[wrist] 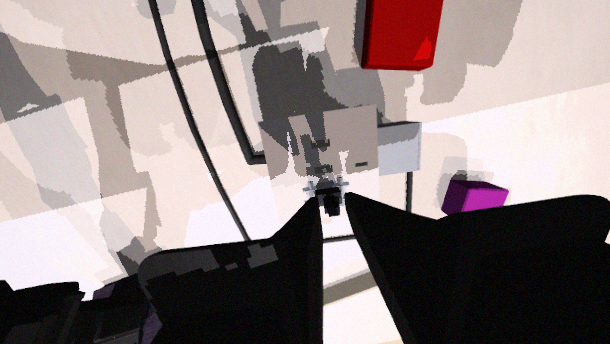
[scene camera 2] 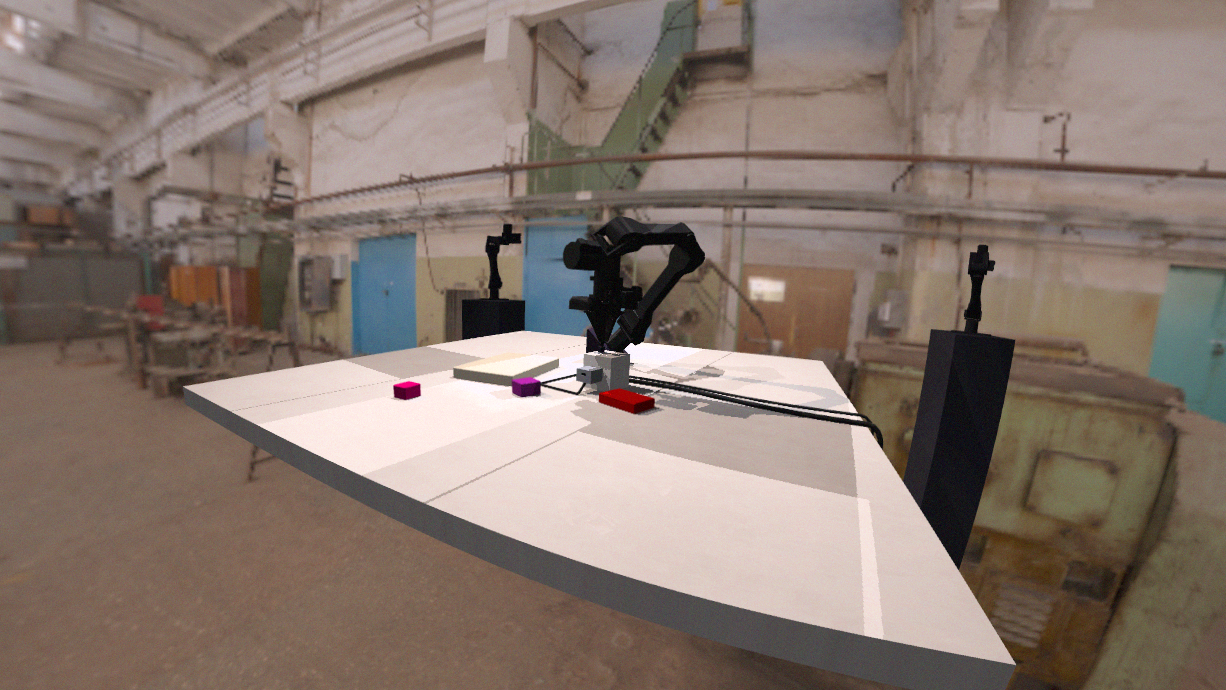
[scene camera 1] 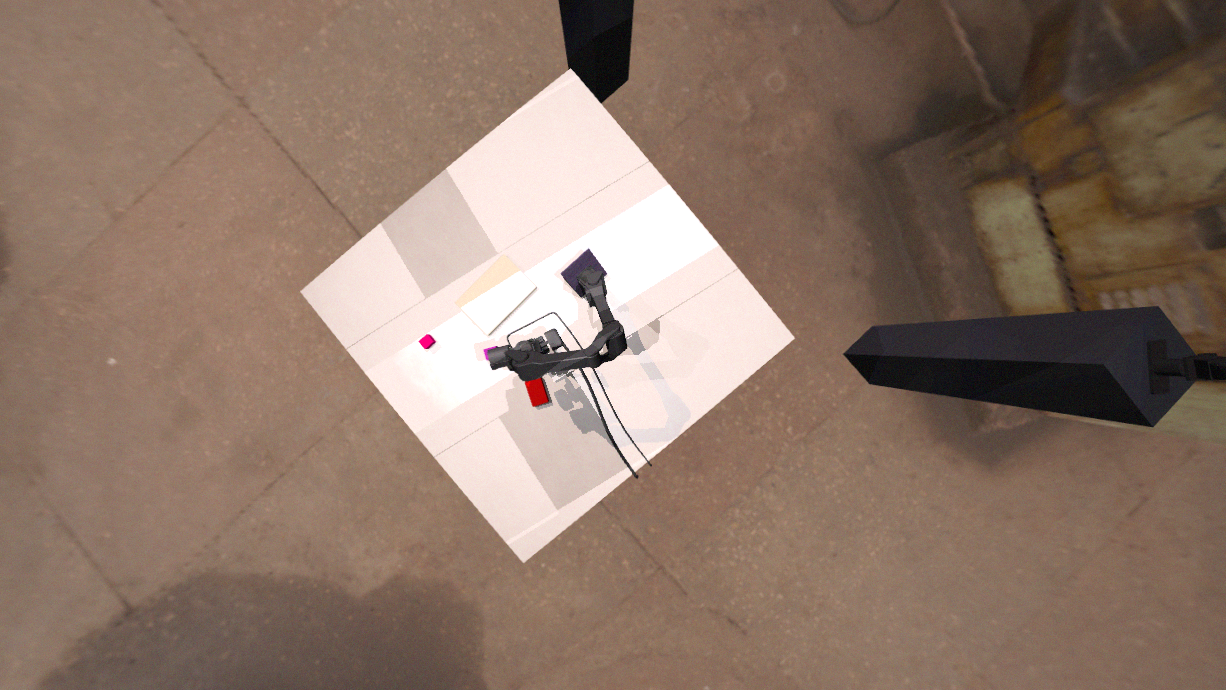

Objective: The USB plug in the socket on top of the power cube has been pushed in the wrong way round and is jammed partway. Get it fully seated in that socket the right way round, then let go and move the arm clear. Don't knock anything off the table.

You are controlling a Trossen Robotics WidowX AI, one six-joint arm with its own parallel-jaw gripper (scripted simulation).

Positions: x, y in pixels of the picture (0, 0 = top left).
Labels:
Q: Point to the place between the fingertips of my gripper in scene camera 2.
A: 603, 341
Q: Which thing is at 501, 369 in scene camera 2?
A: A beige slab.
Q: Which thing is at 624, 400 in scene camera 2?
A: A red block.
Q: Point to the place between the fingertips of my gripper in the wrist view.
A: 331, 202

